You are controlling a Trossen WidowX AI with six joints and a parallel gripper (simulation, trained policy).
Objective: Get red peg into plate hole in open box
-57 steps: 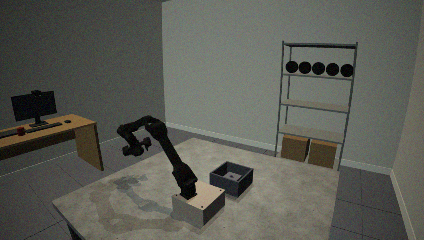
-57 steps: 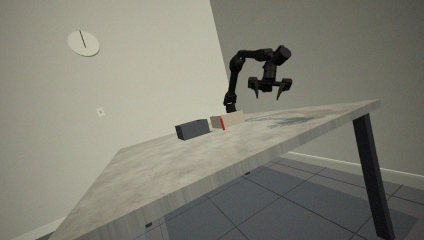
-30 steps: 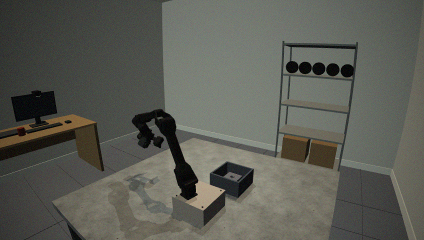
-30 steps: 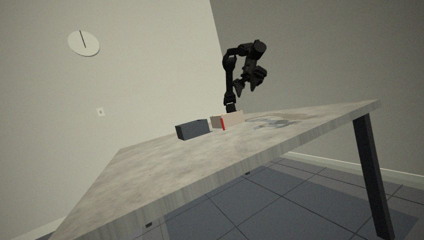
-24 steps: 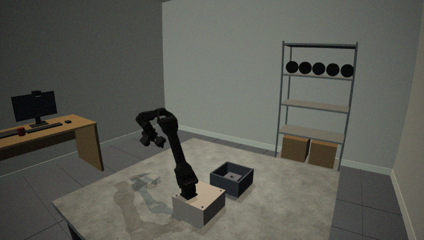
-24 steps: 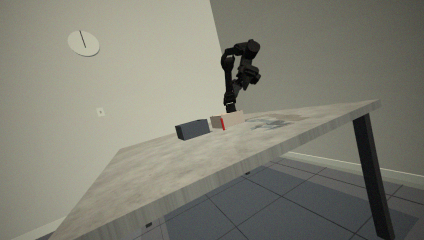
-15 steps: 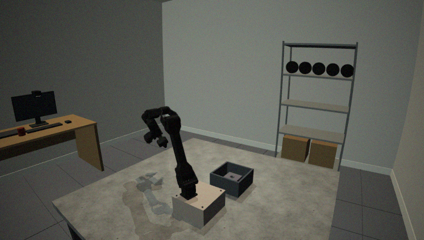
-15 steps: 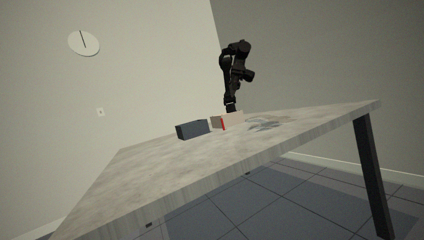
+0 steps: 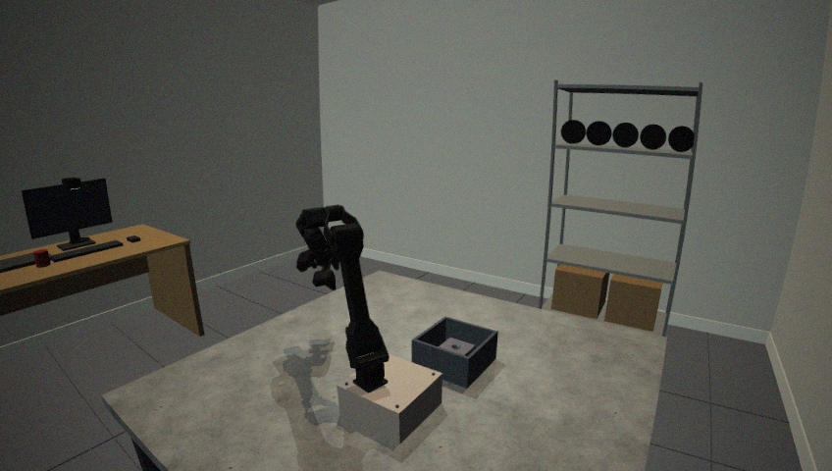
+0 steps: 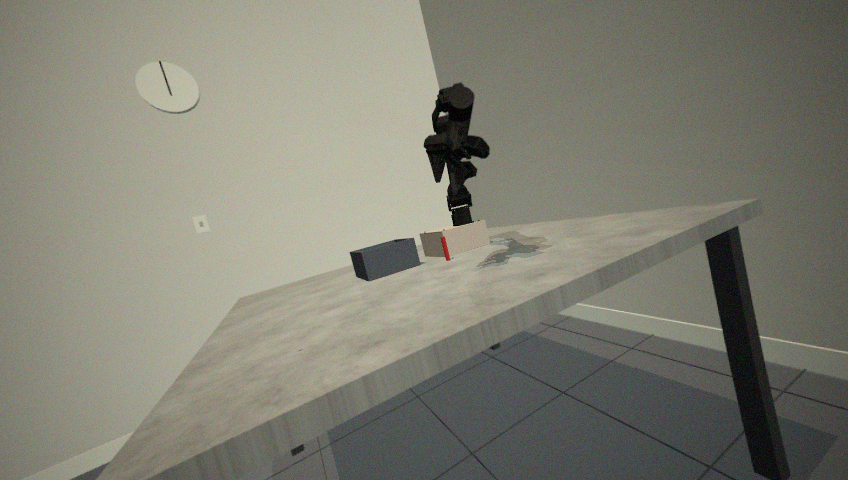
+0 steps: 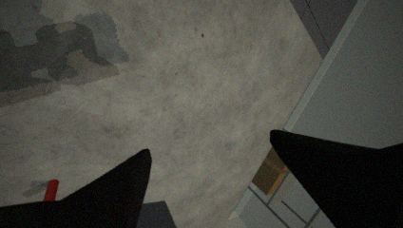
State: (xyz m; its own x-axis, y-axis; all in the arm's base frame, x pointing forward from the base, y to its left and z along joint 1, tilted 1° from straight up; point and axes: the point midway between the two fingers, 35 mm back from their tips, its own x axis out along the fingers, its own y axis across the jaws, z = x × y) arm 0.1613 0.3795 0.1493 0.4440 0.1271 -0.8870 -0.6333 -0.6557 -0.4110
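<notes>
The red peg is 3 cm behind my gripper tip, 24 cm to the right of it and 17 cm below it. From my gripper tip the other things lie so: grey plate 16 cm ahead, 38 cm to the right, 17 cm below; then dark-grey box 16 cm ahead, 38 cm to the right, 19 cm below.
</notes>
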